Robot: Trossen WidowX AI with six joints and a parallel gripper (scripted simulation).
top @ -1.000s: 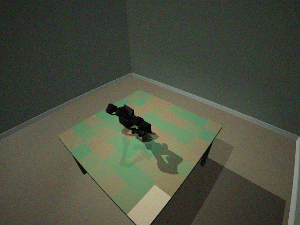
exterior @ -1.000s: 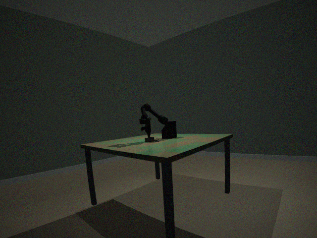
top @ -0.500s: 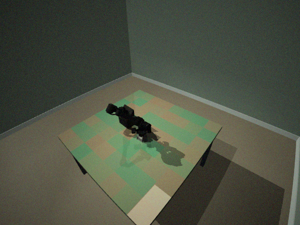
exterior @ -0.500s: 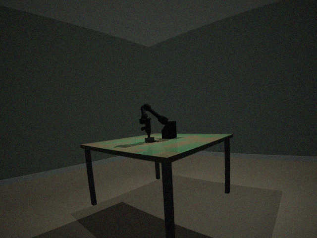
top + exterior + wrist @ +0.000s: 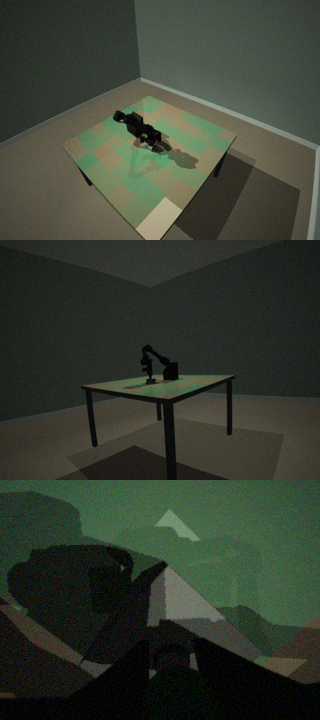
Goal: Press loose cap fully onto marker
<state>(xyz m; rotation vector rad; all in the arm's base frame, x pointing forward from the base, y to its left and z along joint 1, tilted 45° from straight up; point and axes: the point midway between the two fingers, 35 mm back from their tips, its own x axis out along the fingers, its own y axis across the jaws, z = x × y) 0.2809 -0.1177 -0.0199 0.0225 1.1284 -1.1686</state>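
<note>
Right now my gripper tip is 5 cm below the green marker cap and 1 cm to the right of it. The rest, counted from my gripper tip: holder block (2 cm below, 1 cm to the left, 1 cm behind).
</note>
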